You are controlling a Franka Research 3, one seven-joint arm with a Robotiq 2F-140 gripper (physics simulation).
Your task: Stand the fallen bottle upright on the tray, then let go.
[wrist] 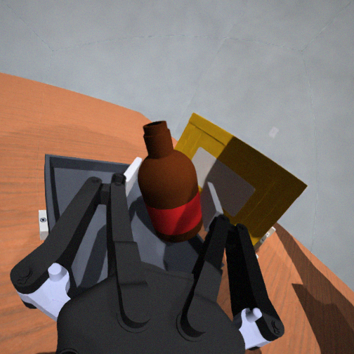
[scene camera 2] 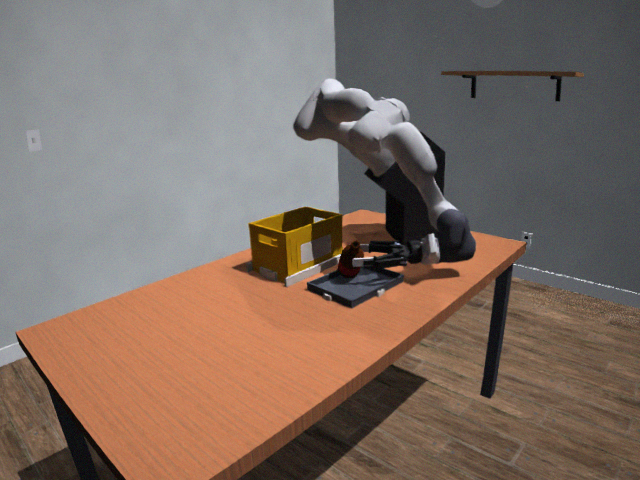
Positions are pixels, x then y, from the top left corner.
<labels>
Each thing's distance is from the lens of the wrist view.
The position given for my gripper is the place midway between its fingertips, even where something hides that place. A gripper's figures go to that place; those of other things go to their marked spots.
my gripper (wrist: 171,179): 21 cm
yellow crate (wrist: 253,190): 31 cm
dark grey tray (wrist: 63,176): 30 cm
brown bottle (wrist: 167,179): 17 cm
The marked spots on the brown bottle and the yellow crate are 18 cm apart.
</labels>
